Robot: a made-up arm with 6 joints. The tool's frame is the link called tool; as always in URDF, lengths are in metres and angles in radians. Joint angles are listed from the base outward.
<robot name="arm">
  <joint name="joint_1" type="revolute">
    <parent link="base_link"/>
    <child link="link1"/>
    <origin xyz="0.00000 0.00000 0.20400"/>
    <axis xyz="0 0 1"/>
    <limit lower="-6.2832" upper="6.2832"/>
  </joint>
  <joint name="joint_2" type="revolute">
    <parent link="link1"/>
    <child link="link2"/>
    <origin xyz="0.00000 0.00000 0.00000"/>
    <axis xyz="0 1 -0.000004"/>
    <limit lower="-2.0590" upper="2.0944"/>
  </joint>
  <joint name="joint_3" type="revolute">
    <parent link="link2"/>
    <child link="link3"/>
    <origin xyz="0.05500 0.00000 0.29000"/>
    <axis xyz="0 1 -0.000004"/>
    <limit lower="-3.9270" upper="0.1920"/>
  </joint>
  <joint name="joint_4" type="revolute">
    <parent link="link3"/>
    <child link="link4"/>
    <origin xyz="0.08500 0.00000 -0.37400"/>
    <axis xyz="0 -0.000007 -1"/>
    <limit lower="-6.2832" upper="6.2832"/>
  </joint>
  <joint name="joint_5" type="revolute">
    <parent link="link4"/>
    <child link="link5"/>
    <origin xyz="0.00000 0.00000 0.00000"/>
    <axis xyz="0 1 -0.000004"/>
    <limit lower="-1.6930" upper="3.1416"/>
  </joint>
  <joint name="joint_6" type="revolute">
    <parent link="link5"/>
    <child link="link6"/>
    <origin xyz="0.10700 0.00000 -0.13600"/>
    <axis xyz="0 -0.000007 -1"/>
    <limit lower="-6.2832" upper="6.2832"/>
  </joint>
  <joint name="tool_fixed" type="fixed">
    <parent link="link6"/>
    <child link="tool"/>
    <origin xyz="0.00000 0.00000 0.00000" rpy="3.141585 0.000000 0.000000"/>
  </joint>
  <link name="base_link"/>
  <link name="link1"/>
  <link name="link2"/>
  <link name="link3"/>
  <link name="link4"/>
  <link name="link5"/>
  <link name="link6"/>
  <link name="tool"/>
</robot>
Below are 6 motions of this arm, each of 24 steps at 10 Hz.
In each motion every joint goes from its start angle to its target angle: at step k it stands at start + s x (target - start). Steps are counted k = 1, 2, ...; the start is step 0. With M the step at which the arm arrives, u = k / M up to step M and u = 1 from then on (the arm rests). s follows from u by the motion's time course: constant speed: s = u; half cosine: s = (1 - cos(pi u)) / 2; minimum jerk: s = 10 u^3 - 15 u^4 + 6 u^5.
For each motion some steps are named. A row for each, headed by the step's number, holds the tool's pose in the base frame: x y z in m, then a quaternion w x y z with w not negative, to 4 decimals.
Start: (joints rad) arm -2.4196 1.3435 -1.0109 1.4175 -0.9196 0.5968
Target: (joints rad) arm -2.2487 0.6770 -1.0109 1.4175 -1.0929 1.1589
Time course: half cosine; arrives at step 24
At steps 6, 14, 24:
6: -0.3474 -0.0888 -0.1383 0.4365 -0.5164 -0.7298 -0.1013
14: -0.3993 -0.1849 -0.0067 0.4824 -0.6179 -0.6078 0.1264
24: -0.4076 -0.2384 0.1093 0.4637 -0.6754 -0.4888 0.2999

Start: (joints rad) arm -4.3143 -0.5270 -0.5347 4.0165 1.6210 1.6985
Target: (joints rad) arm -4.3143 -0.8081 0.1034 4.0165 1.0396 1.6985
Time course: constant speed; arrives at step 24
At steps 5, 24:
5: -0.0594 0.3947 0.3454 0.1192 -0.3668 -0.3437 -0.8562
24: -0.0603 0.2682 0.1177 0.1121 -0.3354 -0.6336 -0.6881

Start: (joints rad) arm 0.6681 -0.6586 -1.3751 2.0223 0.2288 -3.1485
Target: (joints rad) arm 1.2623 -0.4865 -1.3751 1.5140 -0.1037 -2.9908
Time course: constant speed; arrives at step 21
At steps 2, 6, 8, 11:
2: 0.2899 0.1605 0.7463 0.1390 0.2308 0.4476 0.8527
6: 0.2861 0.1925 0.7371 0.1292 0.2254 0.4812 0.8372
8: 0.2823 0.2087 0.7331 0.1255 0.2207 0.4968 0.8299
11: 0.2741 0.2329 0.7279 0.1213 0.2111 0.5186 0.8196

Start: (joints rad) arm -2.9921 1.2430 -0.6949 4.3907 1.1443 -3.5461
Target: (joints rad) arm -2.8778 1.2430 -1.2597 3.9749 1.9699 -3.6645
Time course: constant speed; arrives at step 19
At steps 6, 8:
6: -0.2529 0.0591 -0.2719 0.3635 -0.0911 -0.8041 -0.4614
8: -0.2974 0.0545 -0.2671 0.4233 -0.0723 -0.7777 -0.4591

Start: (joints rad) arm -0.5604 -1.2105 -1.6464 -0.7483 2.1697 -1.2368
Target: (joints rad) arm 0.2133 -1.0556 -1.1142 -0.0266 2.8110 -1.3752
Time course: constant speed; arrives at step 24
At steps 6, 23, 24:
6: -0.0649 -0.0743 0.6621 0.2372 0.9485 0.2099 -0.0055
23: 0.0410 -0.0010 0.5094 0.1474 -0.6993 -0.6537 0.2488
24: 0.0400 0.0047 0.5029 0.1662 -0.6726 -0.6695 0.2678

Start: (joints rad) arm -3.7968 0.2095 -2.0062 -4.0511 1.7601 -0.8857
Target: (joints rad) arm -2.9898 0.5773 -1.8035 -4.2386 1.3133 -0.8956
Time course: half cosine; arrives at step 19
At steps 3, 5, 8, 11, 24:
3: -0.5089 0.2063 0.7342 0.6036 0.2181 -0.4179 0.6430
5: -0.5506 0.1812 0.7015 0.5769 0.1914 -0.4252 0.6706
8: -0.6283 0.1077 0.6249 0.5107 0.1386 -0.4501 0.7193
11: -0.6893 -0.0030 0.5286 0.4234 0.0888 -0.4920 0.7555
24: -0.7087 -0.2023 0.3688 0.2750 0.0414 -0.5776 0.7675

